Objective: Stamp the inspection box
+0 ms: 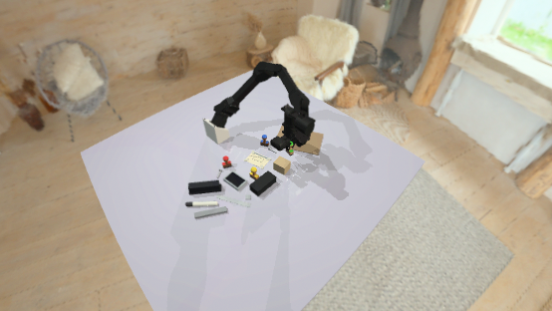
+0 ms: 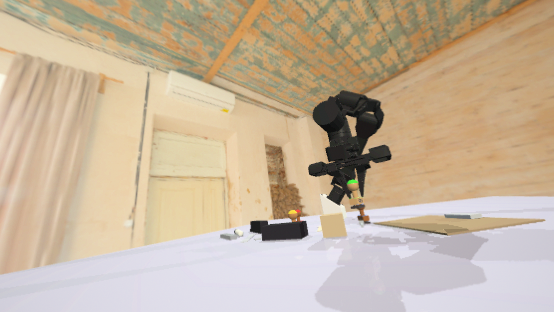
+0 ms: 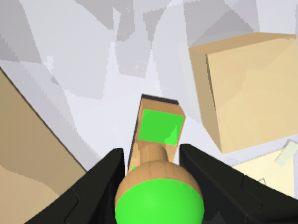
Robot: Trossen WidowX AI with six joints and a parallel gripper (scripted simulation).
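Now: the dark ink pad 25 cm to the right of my gripper tip, 11 cm behind it and 7 cm below it. Round my gripper tip: small cardboard box (6 cm to the right, 5 cm below); blue-knobbed stamp (16 cm behind, 6 cm below, 1 cm to the left); green-knobbed pass stamp (right at my gripper tip).
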